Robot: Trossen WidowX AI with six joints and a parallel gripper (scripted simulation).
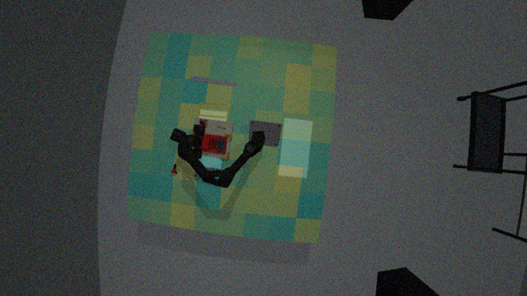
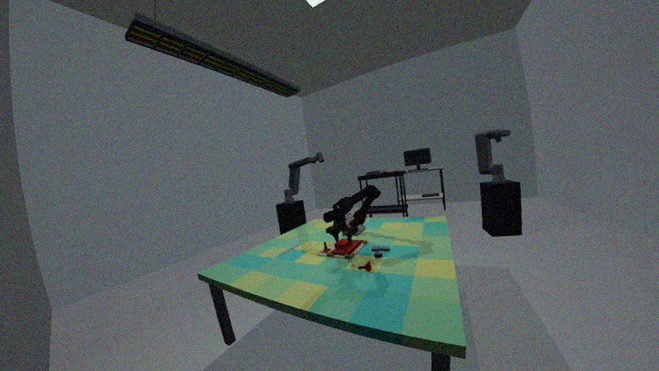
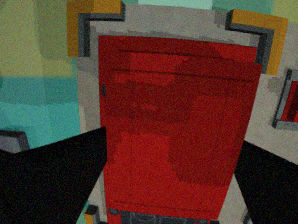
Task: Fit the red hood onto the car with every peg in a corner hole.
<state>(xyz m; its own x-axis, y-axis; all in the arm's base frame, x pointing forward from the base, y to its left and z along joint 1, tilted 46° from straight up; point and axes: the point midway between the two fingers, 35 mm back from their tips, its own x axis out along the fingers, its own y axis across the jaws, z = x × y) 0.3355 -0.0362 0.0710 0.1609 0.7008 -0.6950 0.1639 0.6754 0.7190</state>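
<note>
Now: gripper tip 1 cm below the red hood. From my gripper tip the other things lie so: grey jig 4 cm below, 4 cm behind, 1 cm to the right.
</note>
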